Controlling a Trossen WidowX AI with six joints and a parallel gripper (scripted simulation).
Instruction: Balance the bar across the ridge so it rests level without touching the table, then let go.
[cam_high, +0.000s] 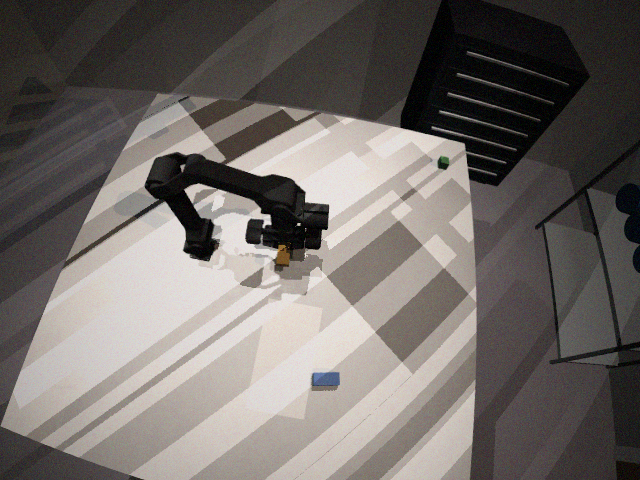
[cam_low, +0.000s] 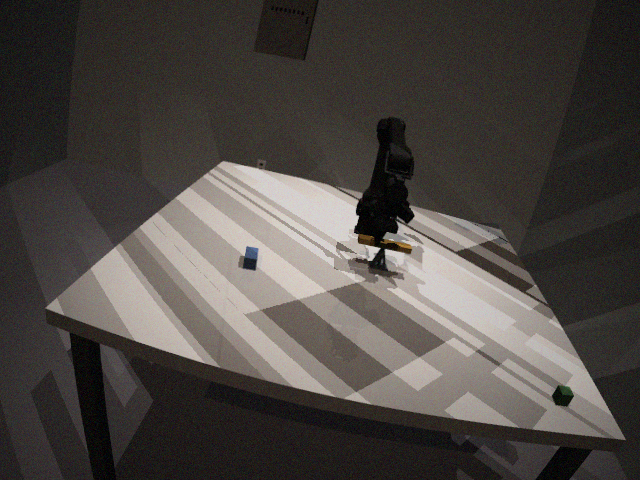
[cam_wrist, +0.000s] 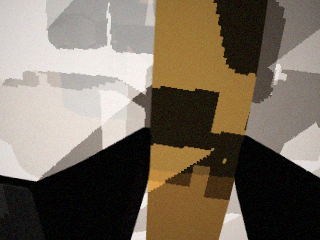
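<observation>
The bar is 3 cm to the left of my gripper tip. Round my gripper tip: blue block 32 cm to the right, 17 cm ahead, 6 cm below; then green cube 49 cm ahead, 48 cm to the left, 6 cm below.
</observation>
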